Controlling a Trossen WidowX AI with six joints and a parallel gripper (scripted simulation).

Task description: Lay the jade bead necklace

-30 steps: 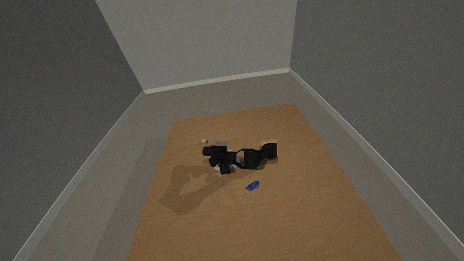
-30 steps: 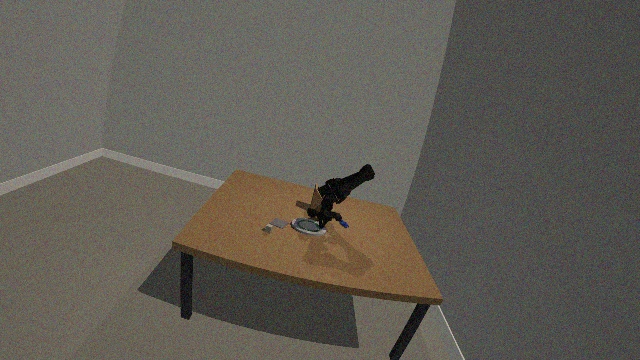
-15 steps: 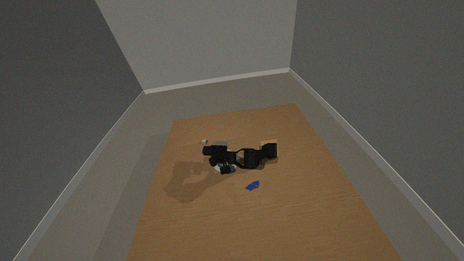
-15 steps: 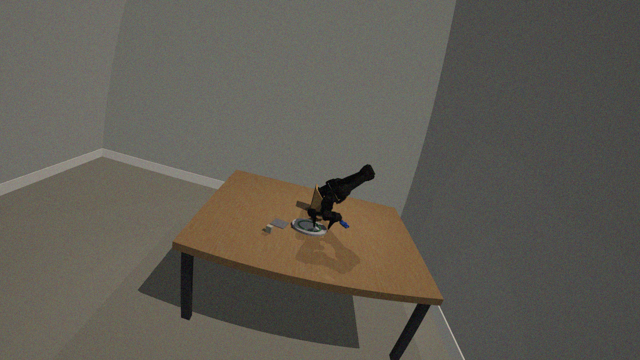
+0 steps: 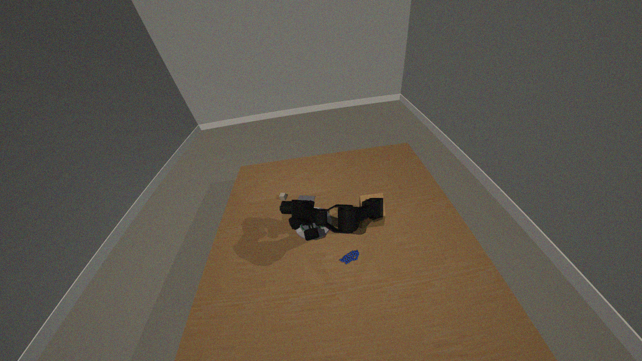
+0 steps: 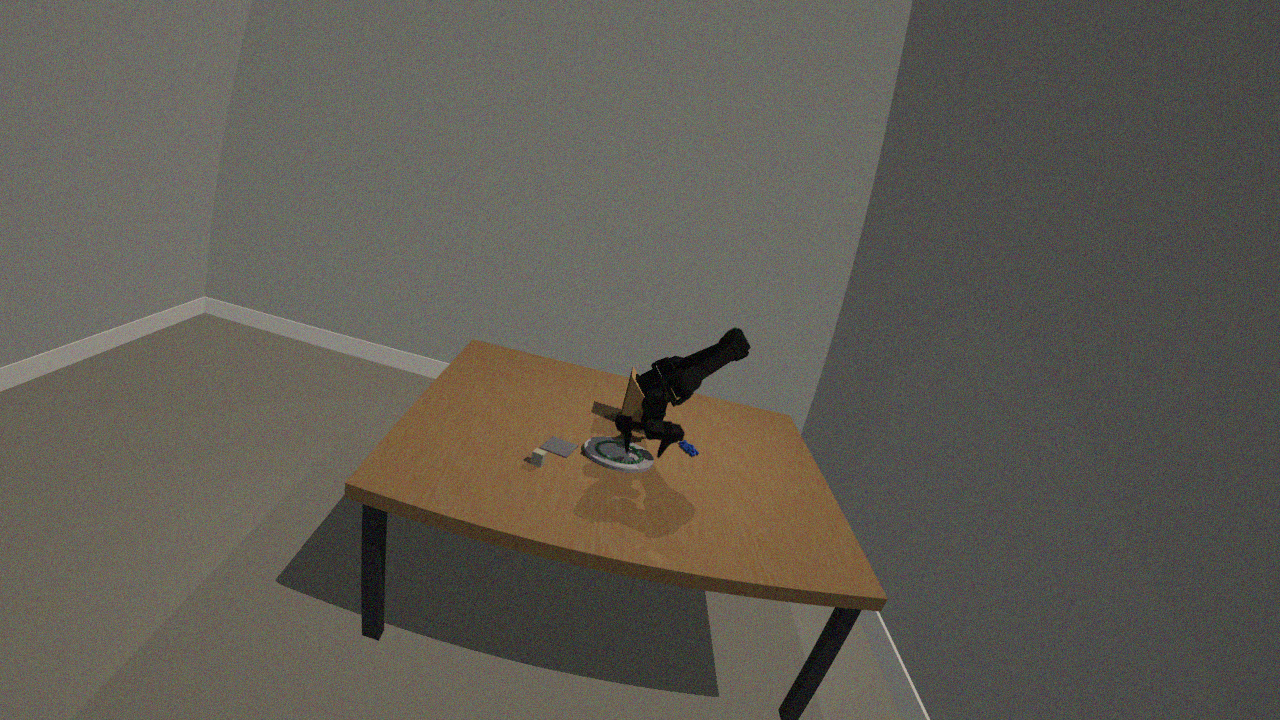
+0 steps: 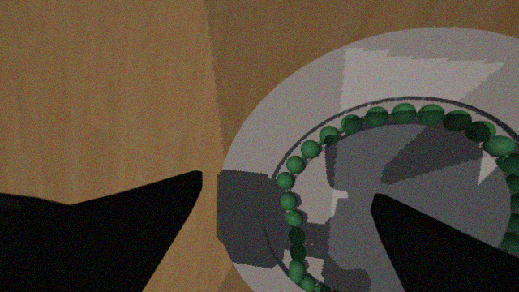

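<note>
The round bead board is 1 cm behind my gripper tip, 6 cm to the right of it and 1 cm below it. Also, from my gripper tip: pale block: 18 cm ahead, 27 cm to the right, 1 cm below; flat grey plate: 4 cm ahead, 23 cm to the right, 2 cm below.
</note>
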